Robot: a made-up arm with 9 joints. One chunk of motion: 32 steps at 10 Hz.
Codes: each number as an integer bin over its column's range. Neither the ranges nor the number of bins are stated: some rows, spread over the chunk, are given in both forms.
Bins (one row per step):
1: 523 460 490 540 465 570 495 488 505
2: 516 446 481 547 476 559 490 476 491
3: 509 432 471 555 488 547 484 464 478
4: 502 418 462 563 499 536 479 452 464
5: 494 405 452 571 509 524 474 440 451
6: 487 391 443 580 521 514 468 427 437
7: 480 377 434 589 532 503 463 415 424
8: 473 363 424 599 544 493 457 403 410
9: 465 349 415 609 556 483 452 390 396
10: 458 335 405 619 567 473 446 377 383
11: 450 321 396 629 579 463 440 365 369
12: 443 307 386 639 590 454 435 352 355
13: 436 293 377 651 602 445 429 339 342
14: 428 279 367 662 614 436 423 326 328
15: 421 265 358 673 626 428 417 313 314
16: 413 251 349 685 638 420 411 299 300
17: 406 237 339 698 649 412 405 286 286
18: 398 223 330 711 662 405 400 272 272
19: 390 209 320 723 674 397 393 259 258
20: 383 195 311 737 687 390 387 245 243
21: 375 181 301 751 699 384 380 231 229
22: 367 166 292 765 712 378 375 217 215
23: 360 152 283 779 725 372 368 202 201
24: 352 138 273 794 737 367 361 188 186
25: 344 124 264 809 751 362 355 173 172
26: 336 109 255 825 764 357 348 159 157
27: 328 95 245 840 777 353 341 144 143
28: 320 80 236 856 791 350 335 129 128
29: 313 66 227 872 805 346 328 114 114
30: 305 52 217 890 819 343 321 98 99
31: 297 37 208 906 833 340 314 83 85
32: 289 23 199 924 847 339 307 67 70
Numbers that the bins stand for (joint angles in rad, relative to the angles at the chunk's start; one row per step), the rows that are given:
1: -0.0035 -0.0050 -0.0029 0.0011 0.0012 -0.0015 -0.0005 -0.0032 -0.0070
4: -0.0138 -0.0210 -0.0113 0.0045 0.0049 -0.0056 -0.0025 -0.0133 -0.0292
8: -0.0280 -0.0419 -0.0227 0.0099 0.0099 -0.0108 -0.0051 -0.0270 -0.0584
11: -0.0393 -0.0579 -0.0311 0.0144 0.0138 -0.0144 -0.0071 -0.0377 -0.0805
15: -0.0535 -0.0792 -0.0425 0.0211 0.0189 -0.0186 -0.0099 -0.0523 -0.1103
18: -0.0648 -0.0952 -0.0509 0.0268 0.0229 -0.0214 -0.0120 -0.0638 -0.1330
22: -0.0800 -0.1169 -0.0623 0.0349 0.0284 -0.0246 -0.0150 -0.0792 -0.1638
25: -0.0913 -0.1328 -0.0707 0.0415 0.0327 -0.0265 -0.0174 -0.0915 -0.1870
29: -0.1065 -0.1549 -0.0818 0.0509 0.0386 -0.0284 -0.0206 -0.1080 -0.2184
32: -0.1182 -0.1713 -0.0902 0.0587 0.0433 -0.0293 -0.0231 -0.1212 -0.2422
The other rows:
2: -0.0069 -0.0104 -0.0056 0.0021 0.0024 -0.0029 -0.0011 -0.0066 -0.0146
3: -0.0103 -0.0157 -0.0086 0.0033 0.0037 -0.0043 -0.0019 -0.0099 -0.0216
5: -0.0177 -0.0259 -0.0143 0.0057 0.0060 -0.0071 -0.0031 -0.0167 -0.0362
6: -0.0211 -0.0313 -0.0170 0.0071 0.0074 -0.0083 -0.0038 -0.0203 -0.0438
7: -0.0246 -0.0366 -0.0197 0.0084 0.0086 -0.0096 -0.0044 -0.0237 -0.0508
9: -0.0319 -0.0472 -0.0254 0.0114 0.0112 -0.0120 -0.0057 -0.0307 -0.0659
10: -0.0354 -0.0526 -0.0284 0.0129 0.0124 -0.0132 -0.0064 -0.0343 -0.0730
12: -0.0427 -0.0632 -0.0341 0.0159 0.0150 -0.0155 -0.0077 -0.0413 -0.0881
13: -0.0461 -0.0685 -0.0368 0.0177 0.0163 -0.0165 -0.0085 -0.0450 -0.0951
14: -0.0501 -0.0739 -0.0398 0.0194 0.0176 -0.0176 -0.0092 -0.0486 -0.1027
16: -0.0574 -0.0845 -0.0452 0.0229 0.0203 -0.0195 -0.0106 -0.0562 -0.1178
17: -0.0609 -0.0898 -0.0482 0.0248 0.0215 -0.0205 -0.0114 -0.0598 -0.1254
19: -0.0687 -0.1005 -0.0539 0.0286 0.0242 -0.0223 -0.0128 -0.0674 -0.1405
20: -0.0721 -0.1058 -0.0566 0.0307 0.0256 -0.0232 -0.0135 -0.0713 -0.1486
21: -0.0761 -0.1112 -0.0596 0.0328 0.0270 -0.0239 -0.0144 -0.0753 -0.1562
23: -0.0834 -0.1222 -0.0650 0.0370 0.0298 -0.0253 -0.0158 -0.0834 -0.1714
24: -0.0873 -0.1275 -0.0680 0.0392 0.0312 -0.0259 -0.0166 -0.0873 -0.1795
26: -0.0952 -0.1385 -0.0734 0.0439 0.0341 -0.0271 -0.0182 -0.0954 -0.1951
27: -0.0991 -0.1439 -0.0764 0.0461 0.0356 -0.0276 -0.0190 -0.0996 -0.2027
28: -0.1030 -0.1496 -0.0791 0.0485 0.0371 -0.0280 -0.0198 -0.1038 -0.2108
30: -0.1104 -0.1602 -0.0848 0.0536 0.0402 -0.0288 -0.0214 -0.1125 -0.2265
31: -0.1143 -0.1659 -0.0875 0.0560 0.0417 -0.0292 -0.0223 -0.1167 -0.2341

